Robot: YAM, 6 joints.
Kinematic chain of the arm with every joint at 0, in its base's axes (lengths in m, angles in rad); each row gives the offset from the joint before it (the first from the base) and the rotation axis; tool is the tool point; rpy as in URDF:
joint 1: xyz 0 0 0.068 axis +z
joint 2: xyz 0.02 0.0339 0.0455 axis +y
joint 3: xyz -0.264 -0.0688 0 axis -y
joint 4: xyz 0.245 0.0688 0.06 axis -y
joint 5: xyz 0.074 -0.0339 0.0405 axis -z
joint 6: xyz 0.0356 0 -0.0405 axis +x
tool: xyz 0 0 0 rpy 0 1.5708 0
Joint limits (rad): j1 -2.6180..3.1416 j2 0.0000..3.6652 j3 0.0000..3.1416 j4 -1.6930..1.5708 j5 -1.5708..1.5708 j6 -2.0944..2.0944
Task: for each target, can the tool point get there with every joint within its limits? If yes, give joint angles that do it. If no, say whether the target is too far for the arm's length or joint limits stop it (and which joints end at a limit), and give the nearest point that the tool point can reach.
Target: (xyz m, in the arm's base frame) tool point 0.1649 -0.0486 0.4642
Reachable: yes | joints -0.1067 0.9068 1.0479 0.4214 1.0462 -1.6357
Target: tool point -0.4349 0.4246 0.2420
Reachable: yes | joints 2.4195 2.8200 2.8019 -0.0976 1.0694 1.5775
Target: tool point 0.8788 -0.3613 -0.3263
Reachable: no: too far | nearest point 0.5418 -0.2227 -0.1540 | short by 0.403 m
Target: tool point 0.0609 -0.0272 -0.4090
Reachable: no: joint limits stop it (at a limit: joint 2) | nearest point 0.0875 -0.0391 -0.3465 | short by 0.069 m
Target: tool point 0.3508 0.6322 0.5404
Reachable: no: too far | nearest point 0.2693 0.4852 0.4383 | short by 0.197 m
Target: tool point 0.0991 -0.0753 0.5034
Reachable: yes | joints -0.7100 1.0148 1.7418 -1.1230 -0.2102 -0.0707
